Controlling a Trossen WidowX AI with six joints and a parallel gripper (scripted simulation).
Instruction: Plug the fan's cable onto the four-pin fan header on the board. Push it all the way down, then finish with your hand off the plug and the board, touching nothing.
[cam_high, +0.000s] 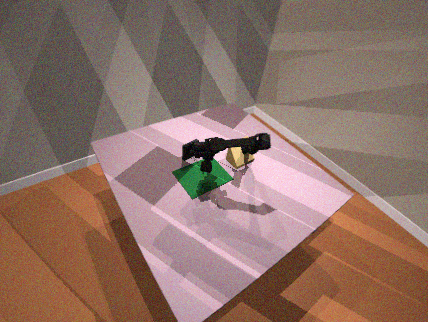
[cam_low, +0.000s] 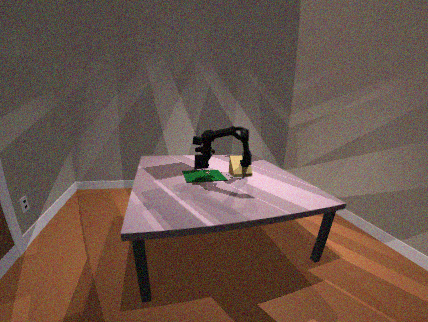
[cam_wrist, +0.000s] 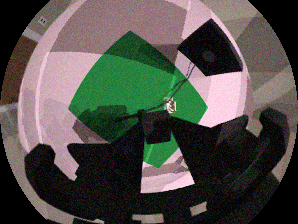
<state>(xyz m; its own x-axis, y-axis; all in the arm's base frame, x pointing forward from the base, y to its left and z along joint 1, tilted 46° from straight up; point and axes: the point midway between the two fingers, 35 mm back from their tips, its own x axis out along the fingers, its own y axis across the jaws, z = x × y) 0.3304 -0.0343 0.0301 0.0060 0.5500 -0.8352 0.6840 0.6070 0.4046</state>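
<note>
The green board is 10 cm below my gripper tip. From my gripper tip the other things lie so: four-pin header (9 cm below, 4 cm to the right, 4 cm behind); then dark plug (1 cm to the left, 1 cm behind); then black fan (18 cm to the right, 3 cm below, 3 cm behind).
</note>
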